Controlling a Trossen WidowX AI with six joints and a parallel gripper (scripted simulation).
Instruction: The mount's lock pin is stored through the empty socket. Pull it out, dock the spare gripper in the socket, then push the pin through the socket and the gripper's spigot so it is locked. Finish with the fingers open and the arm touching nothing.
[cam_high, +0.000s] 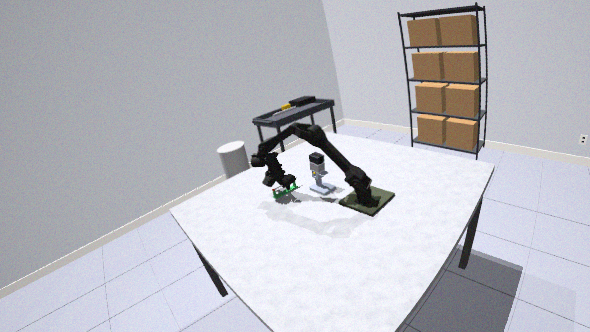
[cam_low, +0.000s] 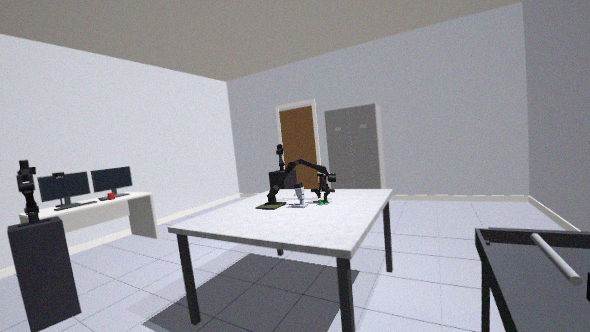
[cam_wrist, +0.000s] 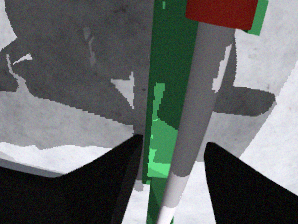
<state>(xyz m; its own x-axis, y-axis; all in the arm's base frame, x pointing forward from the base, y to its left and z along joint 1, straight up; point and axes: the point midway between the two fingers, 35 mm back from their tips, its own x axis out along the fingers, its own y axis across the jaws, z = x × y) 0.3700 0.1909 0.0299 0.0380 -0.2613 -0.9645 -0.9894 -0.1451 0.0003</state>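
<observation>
Right now the green holder is 1 cm to the left of my gripper tip and 1 cm above it. Round my gripper tip: mount 13 cm to the right, 12 cm behind, 4 cm above; spare gripper 13 cm to the right, 11 cm behind, 11 cm above.
</observation>
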